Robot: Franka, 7 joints.
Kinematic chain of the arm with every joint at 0, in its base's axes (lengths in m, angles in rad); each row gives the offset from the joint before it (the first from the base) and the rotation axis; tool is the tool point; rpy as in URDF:
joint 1: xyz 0 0 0.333 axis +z
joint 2: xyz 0 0 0 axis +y
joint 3: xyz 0 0 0.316 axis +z
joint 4: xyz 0.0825 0 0 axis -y
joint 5: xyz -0.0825 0 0.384 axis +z
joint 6: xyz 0 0 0 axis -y
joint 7: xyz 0.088 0 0 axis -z
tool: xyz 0 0 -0.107 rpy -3.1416 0 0
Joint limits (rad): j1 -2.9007..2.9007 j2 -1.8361..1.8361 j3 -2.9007..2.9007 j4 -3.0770..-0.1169 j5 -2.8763..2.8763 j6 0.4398..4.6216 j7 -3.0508..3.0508
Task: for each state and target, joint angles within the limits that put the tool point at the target. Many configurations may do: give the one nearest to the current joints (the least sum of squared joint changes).
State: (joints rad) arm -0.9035 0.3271 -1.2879 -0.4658 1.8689 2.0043 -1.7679
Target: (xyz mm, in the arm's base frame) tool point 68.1 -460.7 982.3
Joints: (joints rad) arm -0.8982 0.3046 -1.2893 -0.6410 1.6995 1.4327 -1.7679
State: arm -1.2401 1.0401 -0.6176 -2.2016 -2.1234 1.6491 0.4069
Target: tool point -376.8 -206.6 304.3
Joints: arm -1.0989 1.0068 -1.2218 -2.6100 -1.9059 1.3346 0.4069
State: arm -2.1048 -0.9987 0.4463 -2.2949 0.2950 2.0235 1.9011
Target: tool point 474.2 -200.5 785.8
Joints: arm -2.1974 -1.0630 0.9619 -1.6712 0.3304 2.2623 1.9011
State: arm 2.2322 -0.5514 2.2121 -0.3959 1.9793 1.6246 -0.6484
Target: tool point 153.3 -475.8 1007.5
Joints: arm 2.1231 -0.4202 2.1612 -0.4507 2.0197 1.8250 -0.6484
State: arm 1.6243 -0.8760 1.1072 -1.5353 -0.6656 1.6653 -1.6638
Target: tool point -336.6 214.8 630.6
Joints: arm 1.4629 -0.7687 0.9533 -2.0550 -0.6058 1.4752 -1.6638
